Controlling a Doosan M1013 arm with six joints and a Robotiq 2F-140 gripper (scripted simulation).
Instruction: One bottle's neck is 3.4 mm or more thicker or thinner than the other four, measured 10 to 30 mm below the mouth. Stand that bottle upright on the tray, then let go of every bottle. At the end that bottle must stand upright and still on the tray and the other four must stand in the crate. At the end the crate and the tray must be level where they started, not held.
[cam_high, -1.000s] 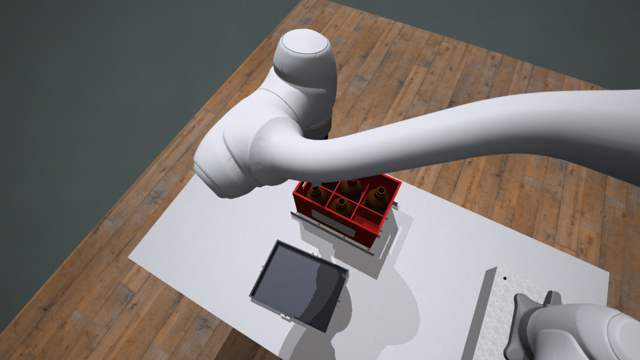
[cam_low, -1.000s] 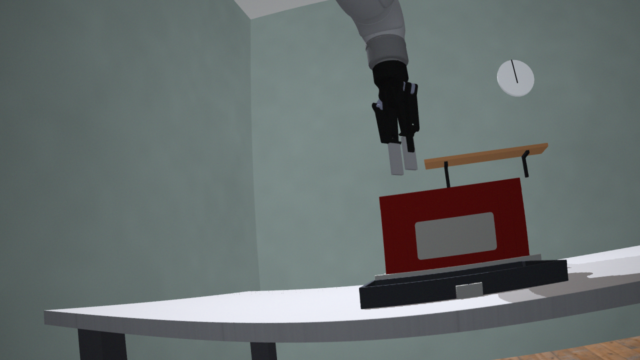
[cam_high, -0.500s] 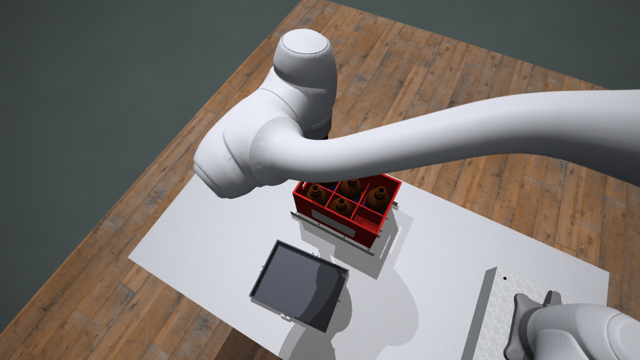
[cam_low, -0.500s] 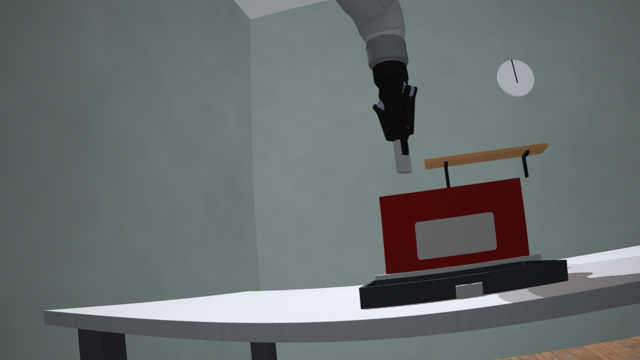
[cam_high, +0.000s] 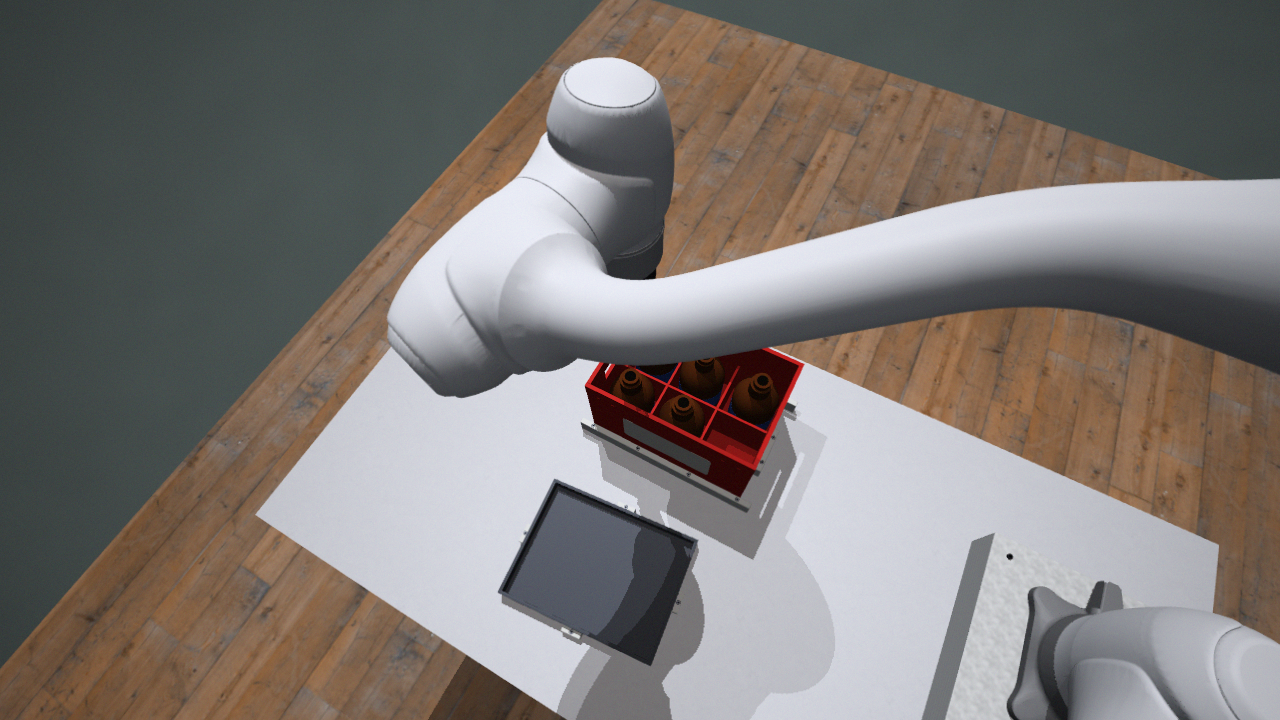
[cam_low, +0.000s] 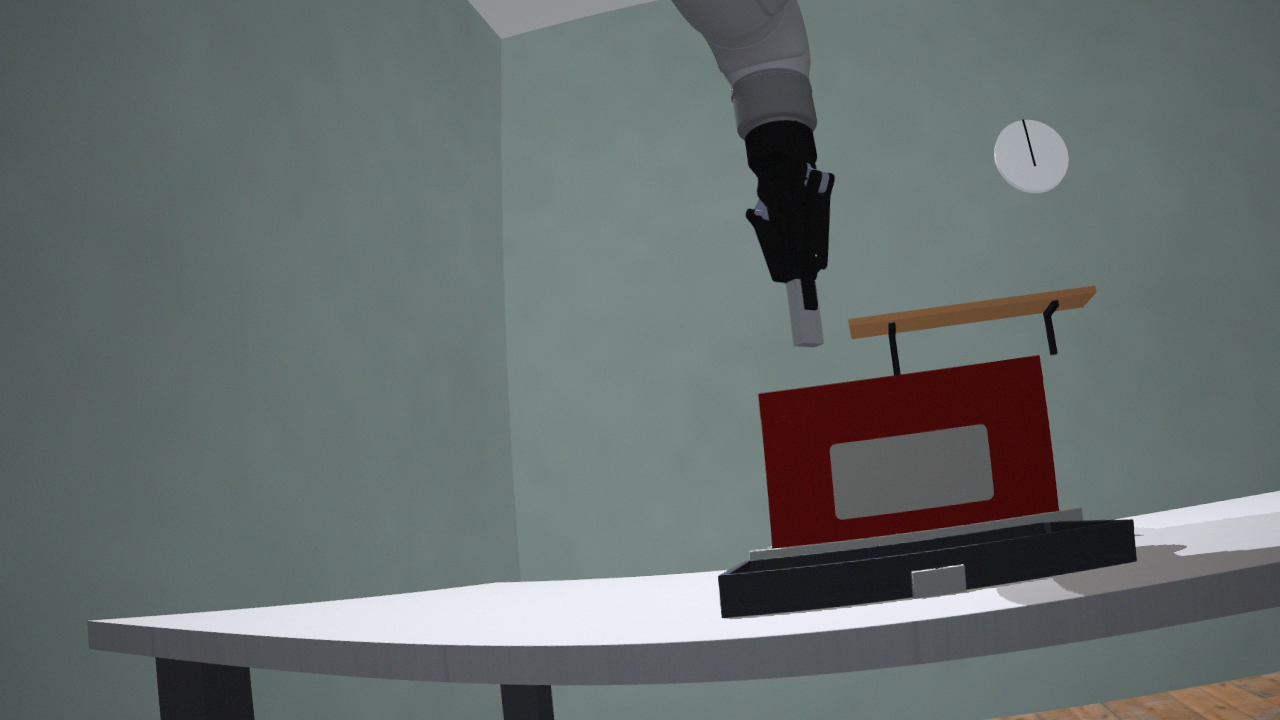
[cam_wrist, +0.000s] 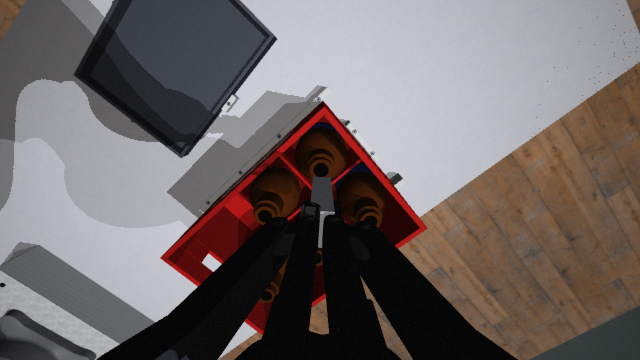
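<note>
My hand is 90 mm past the crate, 40 mm to the left of it and 170 mm above it. The rest, counted from my hand: dark tray: 70 mm behind, 250 mm to the left, 250 mm below.
</note>
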